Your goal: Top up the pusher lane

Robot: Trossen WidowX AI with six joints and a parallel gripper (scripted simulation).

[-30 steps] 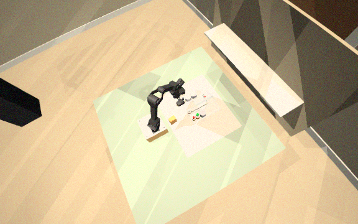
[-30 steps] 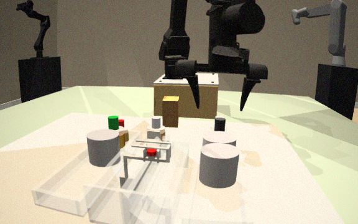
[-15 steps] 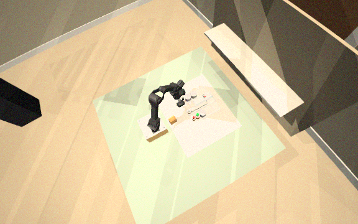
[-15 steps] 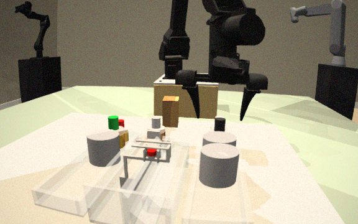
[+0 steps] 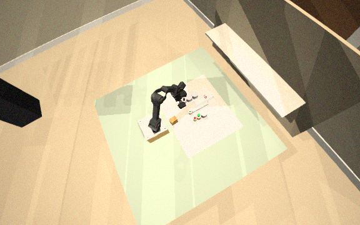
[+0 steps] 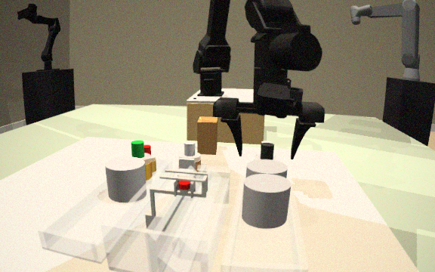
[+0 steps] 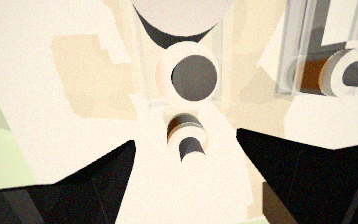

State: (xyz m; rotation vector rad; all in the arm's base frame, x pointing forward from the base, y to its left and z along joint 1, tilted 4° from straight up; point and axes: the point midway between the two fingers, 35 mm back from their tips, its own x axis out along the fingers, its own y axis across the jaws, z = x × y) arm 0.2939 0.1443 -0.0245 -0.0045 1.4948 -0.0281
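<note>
Right now my gripper tip is 130 mm past the small brown box and 130 mm to the left of it. From my gripper tip the other things lie so: red knob: 230 mm ahead, 90 mm to the right, 40 mm above; then clear pusher lane: 190 mm ahead, 110 mm to the right, 10 mm below.
</note>
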